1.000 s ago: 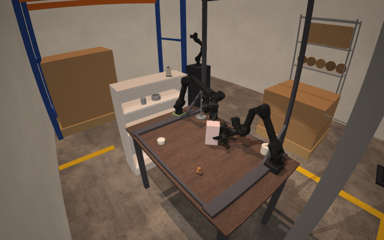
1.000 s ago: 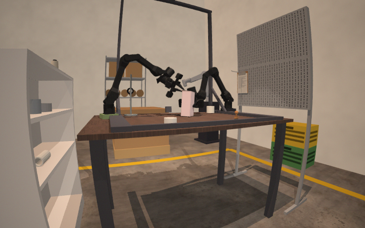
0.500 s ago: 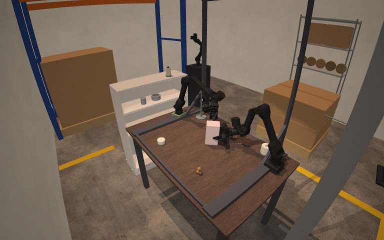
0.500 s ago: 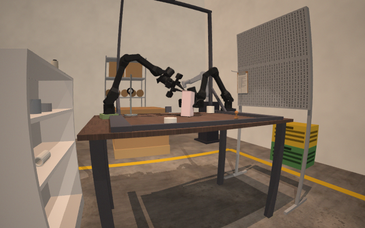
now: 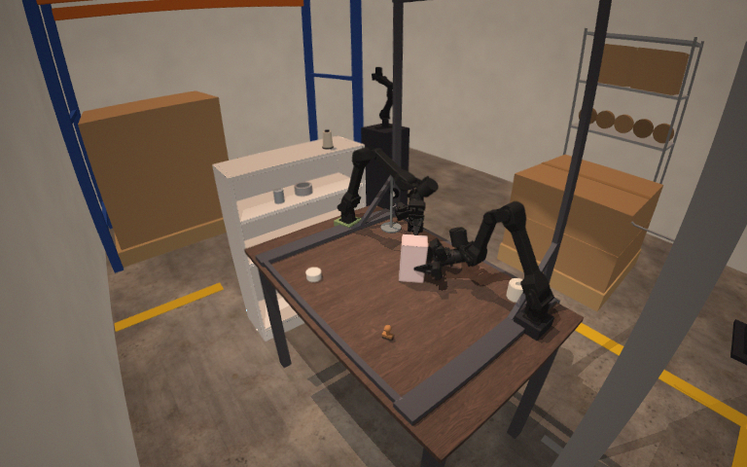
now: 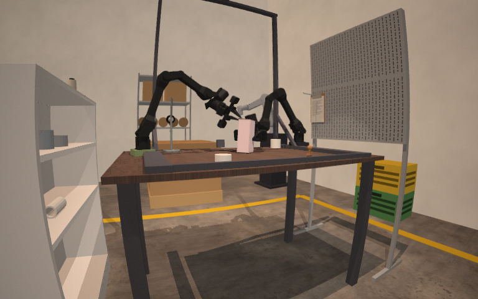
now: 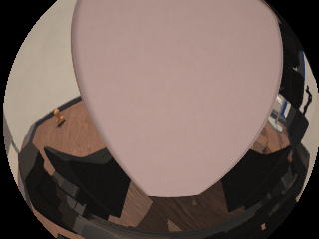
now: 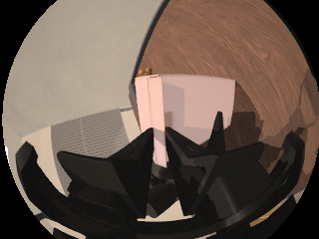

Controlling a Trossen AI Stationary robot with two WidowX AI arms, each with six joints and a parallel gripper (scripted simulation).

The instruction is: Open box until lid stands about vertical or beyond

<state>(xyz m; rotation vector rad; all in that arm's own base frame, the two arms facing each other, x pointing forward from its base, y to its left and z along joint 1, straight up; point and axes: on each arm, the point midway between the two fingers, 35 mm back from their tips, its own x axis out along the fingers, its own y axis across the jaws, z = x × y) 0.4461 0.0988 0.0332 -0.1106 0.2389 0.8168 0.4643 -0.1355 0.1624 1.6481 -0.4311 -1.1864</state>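
My left hand is 40 mm below the pale pink carton, 30 mm short of it and 20 mm to the left of it.
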